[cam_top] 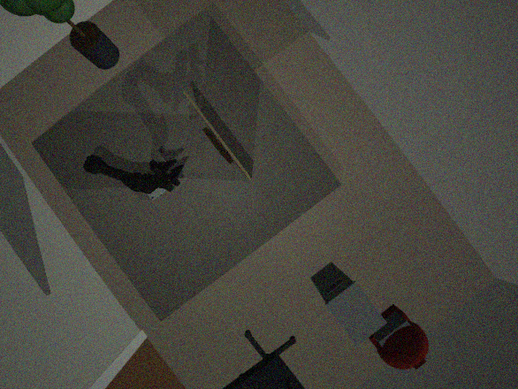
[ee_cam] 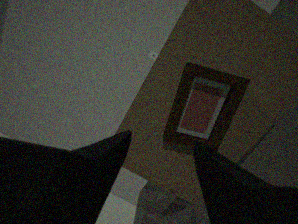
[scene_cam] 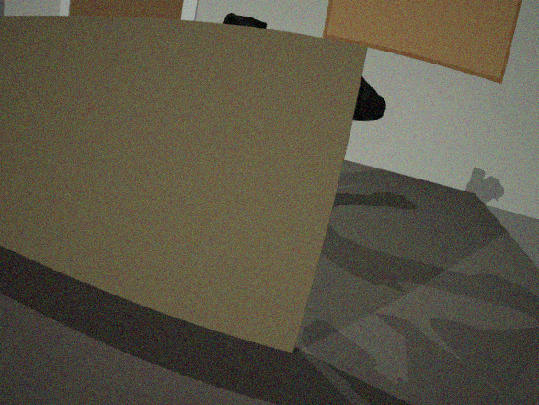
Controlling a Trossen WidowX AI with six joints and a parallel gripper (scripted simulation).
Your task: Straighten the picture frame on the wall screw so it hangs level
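My gripper tip is now 190 mm short of the picture frame, 40 mm to the left of it and 90 mm above it. The rest, counted from my gripper tip: wall panel: 200 mm ahead, 30 mm to the right, 100 mm below.
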